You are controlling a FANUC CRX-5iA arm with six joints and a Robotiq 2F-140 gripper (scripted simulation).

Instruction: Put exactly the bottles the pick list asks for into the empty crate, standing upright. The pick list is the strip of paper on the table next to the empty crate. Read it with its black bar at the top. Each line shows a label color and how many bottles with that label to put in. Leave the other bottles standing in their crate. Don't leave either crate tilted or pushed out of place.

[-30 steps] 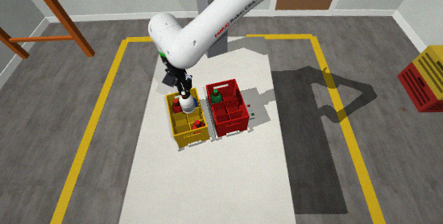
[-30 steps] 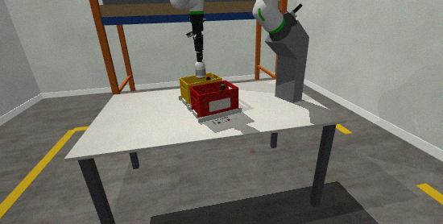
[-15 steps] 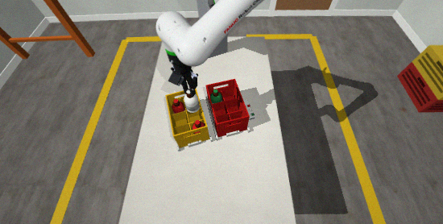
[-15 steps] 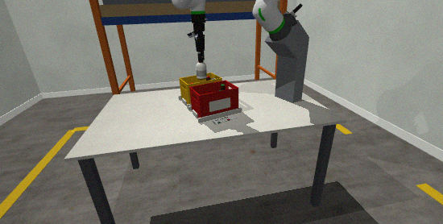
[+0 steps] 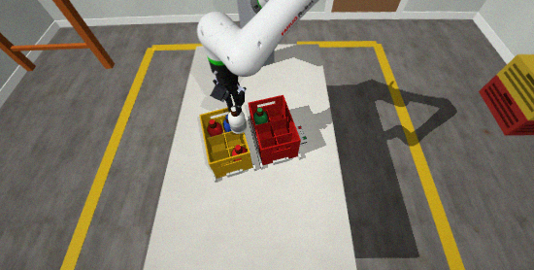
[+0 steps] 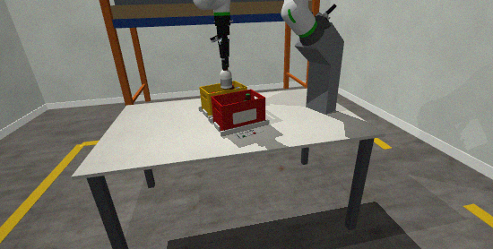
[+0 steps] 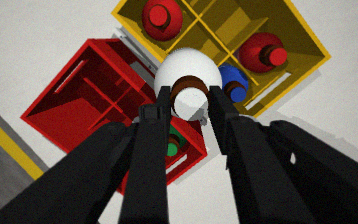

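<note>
Right now the white-capped bottle is 80 mm below my hand. Also, from my hand: blue-labelled bottle 260 mm below, 80 mm to the right, 60 mm behind; then red-labelled bottle 260 mm below, 150 mm to the right, 10 mm behind; then yellow crate 270 mm below, 70 mm to the right, 40 mm ahead.
</note>
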